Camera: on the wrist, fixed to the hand. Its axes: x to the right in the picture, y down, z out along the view.
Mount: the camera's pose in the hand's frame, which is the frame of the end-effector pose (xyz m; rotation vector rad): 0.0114 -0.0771 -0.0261 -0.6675 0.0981 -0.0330
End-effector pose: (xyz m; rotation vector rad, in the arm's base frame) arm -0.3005 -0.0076 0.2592 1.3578 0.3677 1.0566
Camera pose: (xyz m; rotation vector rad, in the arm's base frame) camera -0.2836 0.0277 0.1869 0.7035 0.0875 1.0906
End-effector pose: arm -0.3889 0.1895 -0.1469 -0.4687 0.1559 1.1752
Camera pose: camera -0.3108 0.1646 -0.1533 -1.1109 -0.1695 1.1573
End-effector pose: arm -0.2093 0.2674 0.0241 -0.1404 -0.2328 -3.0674
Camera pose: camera -0.2282 0.3388 -0.0119 -0.0127 0.8016 -3.0336
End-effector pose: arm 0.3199 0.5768 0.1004 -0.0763 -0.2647 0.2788
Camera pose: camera 0.3577 0.5051 0.0866 -0.7425 -0.2523 0.1436
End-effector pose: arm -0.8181 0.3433 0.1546 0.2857 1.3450 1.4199
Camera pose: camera -0.8021 0.3187 0.0778 -0.2479 0.8748 1.7797
